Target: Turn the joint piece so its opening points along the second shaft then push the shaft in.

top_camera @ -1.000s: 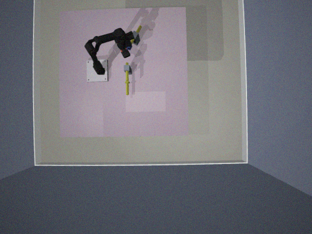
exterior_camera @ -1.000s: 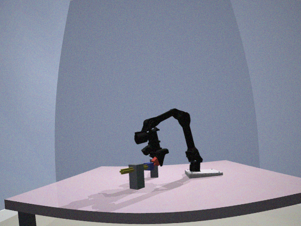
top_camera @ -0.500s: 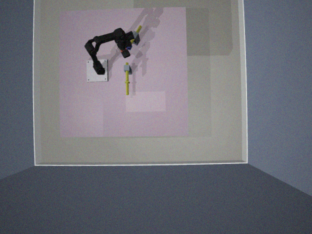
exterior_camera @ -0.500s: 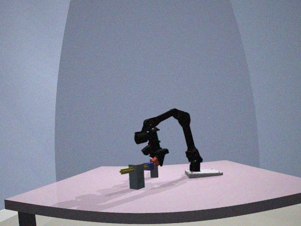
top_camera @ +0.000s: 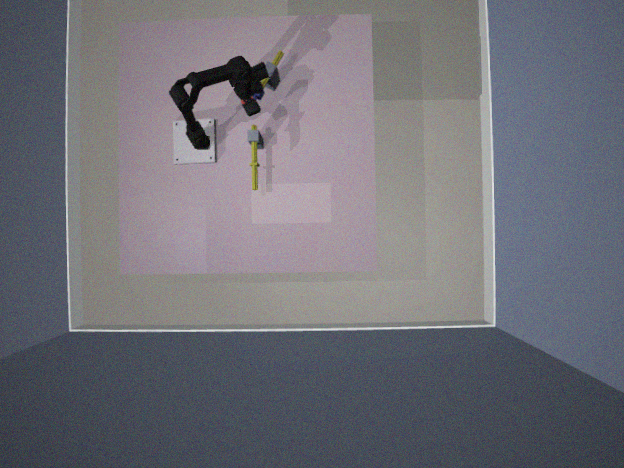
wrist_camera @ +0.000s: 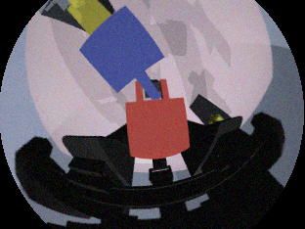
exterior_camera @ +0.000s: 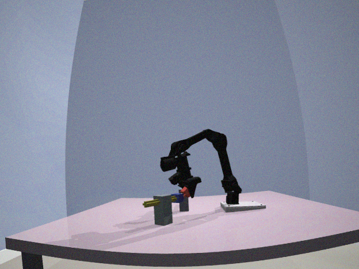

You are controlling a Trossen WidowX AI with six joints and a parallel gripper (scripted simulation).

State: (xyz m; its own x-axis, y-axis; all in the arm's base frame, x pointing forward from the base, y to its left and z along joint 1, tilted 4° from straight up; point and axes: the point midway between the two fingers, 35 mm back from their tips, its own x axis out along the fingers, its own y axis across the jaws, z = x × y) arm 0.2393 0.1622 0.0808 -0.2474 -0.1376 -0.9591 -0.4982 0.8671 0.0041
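My gripper tip is now 3 cm below the red joint piece, 2 cm short of it and 1 cm to the right of it.
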